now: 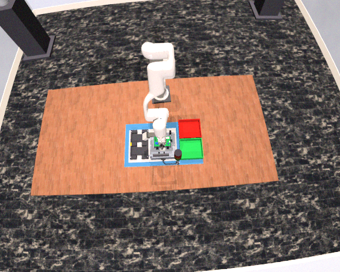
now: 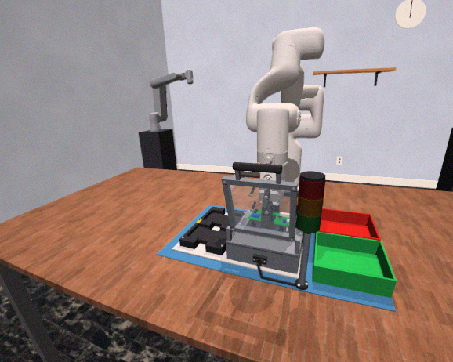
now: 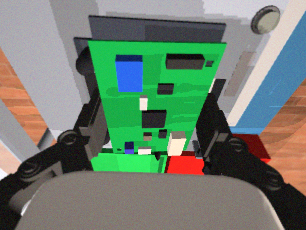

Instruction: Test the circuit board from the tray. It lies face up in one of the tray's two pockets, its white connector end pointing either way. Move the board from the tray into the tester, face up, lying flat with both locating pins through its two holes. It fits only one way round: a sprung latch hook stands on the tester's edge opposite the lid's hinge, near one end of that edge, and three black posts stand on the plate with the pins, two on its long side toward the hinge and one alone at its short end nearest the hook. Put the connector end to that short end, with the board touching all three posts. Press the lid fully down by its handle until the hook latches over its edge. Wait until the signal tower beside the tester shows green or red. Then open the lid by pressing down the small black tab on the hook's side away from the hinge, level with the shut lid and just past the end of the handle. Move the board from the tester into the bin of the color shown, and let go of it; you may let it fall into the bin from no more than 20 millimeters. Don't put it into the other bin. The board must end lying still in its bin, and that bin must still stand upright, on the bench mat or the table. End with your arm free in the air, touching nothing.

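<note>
Right now the green circuit board is right at my hand. The rest, counted from my hand: small black tab: 60 mm behind, 60 mm to the left; then clear lid: 120 mm ahead, 100 mm above; then tester plate: 10 mm ahead, 10 mm to the left, 20 mm below.
</note>
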